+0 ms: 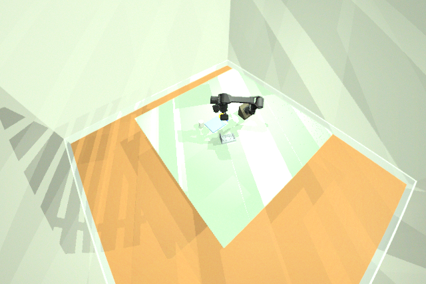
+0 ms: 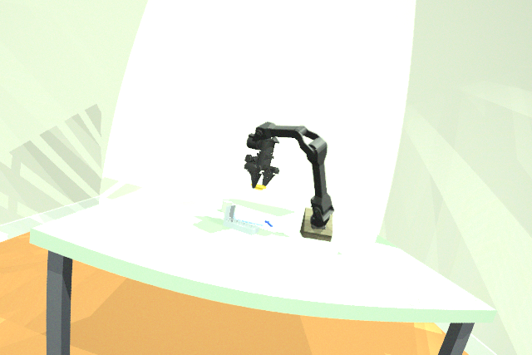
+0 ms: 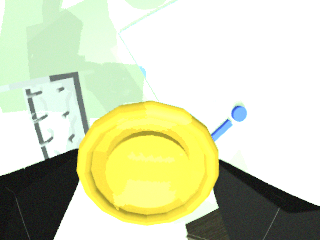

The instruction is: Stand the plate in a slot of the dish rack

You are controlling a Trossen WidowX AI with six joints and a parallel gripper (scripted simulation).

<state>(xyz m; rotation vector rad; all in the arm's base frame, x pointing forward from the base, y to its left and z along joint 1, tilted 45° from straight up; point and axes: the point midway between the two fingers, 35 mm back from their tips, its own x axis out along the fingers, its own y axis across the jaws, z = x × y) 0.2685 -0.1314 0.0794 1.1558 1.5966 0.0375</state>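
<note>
Now: gripper tip 5 cm short of the dish rack, 11 cm to the right of it and 14 cm above it. From my gripper tip the other things lie so: light blue mat (1 cm ahead, 8 cm to the right, 16 cm below); then blue spoon (9 cm behind, 8 cm to the right, 16 cm below); then yellow plate (1 cm above).
</note>
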